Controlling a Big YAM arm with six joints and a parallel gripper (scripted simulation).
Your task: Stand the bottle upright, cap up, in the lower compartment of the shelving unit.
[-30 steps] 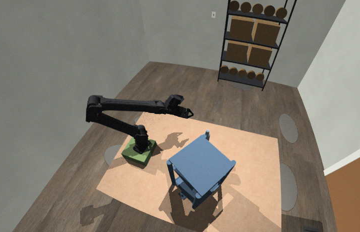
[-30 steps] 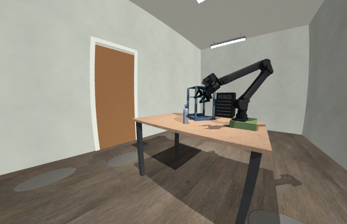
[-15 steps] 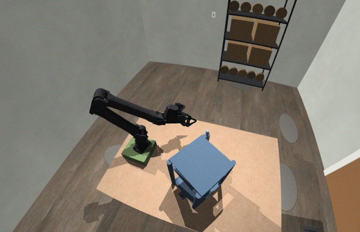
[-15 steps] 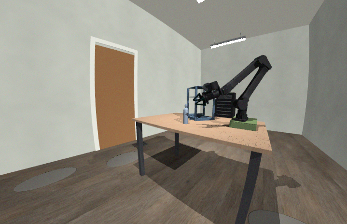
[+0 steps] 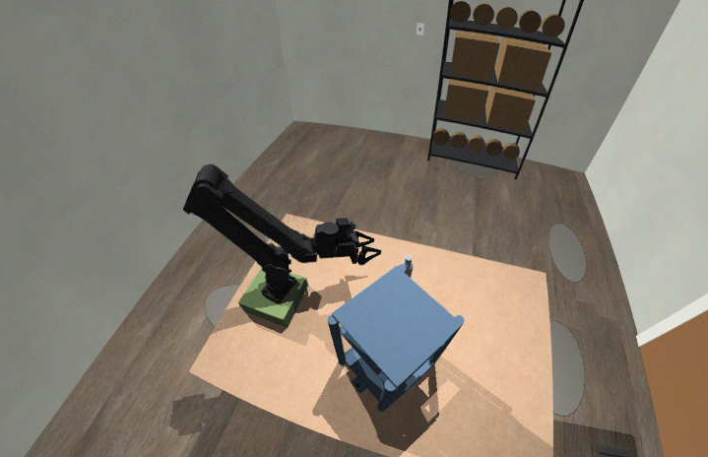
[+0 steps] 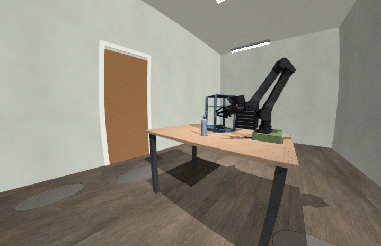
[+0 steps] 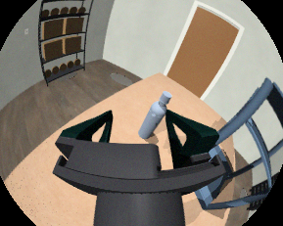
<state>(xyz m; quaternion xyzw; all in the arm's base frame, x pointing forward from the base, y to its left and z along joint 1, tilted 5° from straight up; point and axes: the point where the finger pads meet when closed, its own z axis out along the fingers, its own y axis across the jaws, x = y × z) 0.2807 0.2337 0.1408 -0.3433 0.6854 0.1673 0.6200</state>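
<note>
Right now the bottle is 120 mm ahead of my hand, 20 mm to the left of it and 80 mm below it. Also, from my hand: blue shelving unit 190 mm ahead, 300 mm to the right, 10 mm below.
</note>
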